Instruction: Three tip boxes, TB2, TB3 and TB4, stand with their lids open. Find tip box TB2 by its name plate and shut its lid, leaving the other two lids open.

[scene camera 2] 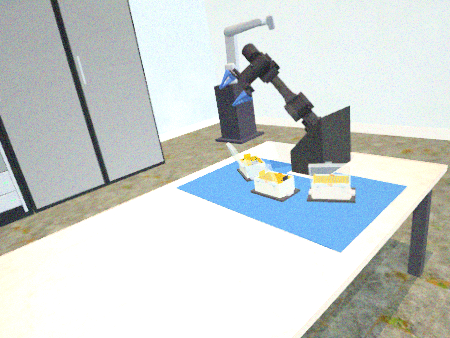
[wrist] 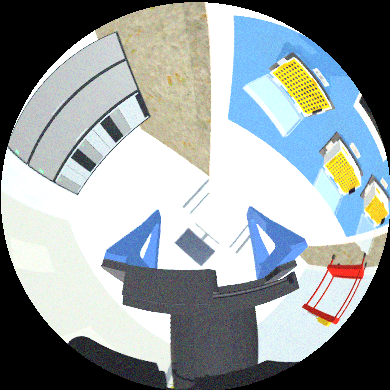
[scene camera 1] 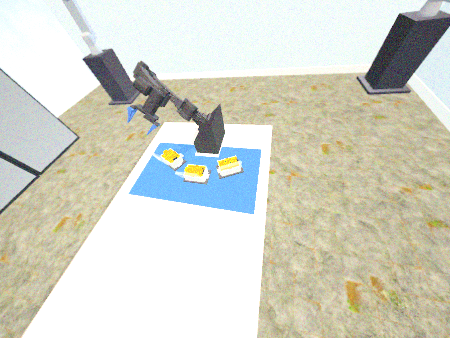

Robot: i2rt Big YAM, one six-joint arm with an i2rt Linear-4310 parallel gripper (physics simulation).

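Pixels of known places: gripper, fingertip midpoint: [scene camera 2: 226, 97] [wrist: 204, 212] [scene camera 1: 138, 128]; arm's base, origin of the base link: [scene camera 2: 319, 131] [scene camera 1: 205, 122].
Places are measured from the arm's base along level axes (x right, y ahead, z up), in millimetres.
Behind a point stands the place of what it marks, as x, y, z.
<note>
My gripper [scene camera 1: 139, 127] {225, 305, 210} [scene camera 2: 228, 96] {225, 305, 210} [wrist: 204, 212] {225, 305, 210} is open and empty, high and off to the left of the boxes. Three tip boxes with yellow racks stand on the blue mat [scene camera 1: 225, 197] {-188, 472, -142} [scene camera 2: 320, 225] {-245, 467, -142} [wrist: 245, 65] {367, 246, -142}, all with their clear lids open. The left box [scene camera 1: 171, 158] {196, 249, -84} [scene camera 2: 251, 166] [wrist: 302, 86] {208, 226, -85} shows largest in the wrist view, its lid [wrist: 274, 106] {246, 295, -31} tilted outward. The middle box [scene camera 1: 196, 173] {-4, 357, -86} [scene camera 2: 274, 185] [wrist: 343, 170] {17, 332, -85} and the right box [scene camera 1: 229, 167] {-210, 358, -13} [scene camera 2: 331, 190] {-205, 315, -102} [wrist: 376, 204] are farther away. A name plate [wrist: 321, 76] lies beside the left box; which plate reads TB2 is not legible.
The black arm base [scene camera 1: 210, 135] {-72, 151, 24} [scene camera 2: 332, 140] {-99, 82, -9} stands behind the boxes at the table's [scene camera 1: 175, 260] {1, 804, -145} [scene camera 2: 150, 260] {71, 856, -145} back edge. A grey cabinet [scene camera 2: 100, 90] [wrist: 70, 110] stands to the left. A red-framed cart [wrist: 346, 271] shows at the right in the wrist view. Dark pedestals [scene camera 1: 111, 75] [scene camera 1: 407, 52] stand behind.
</note>
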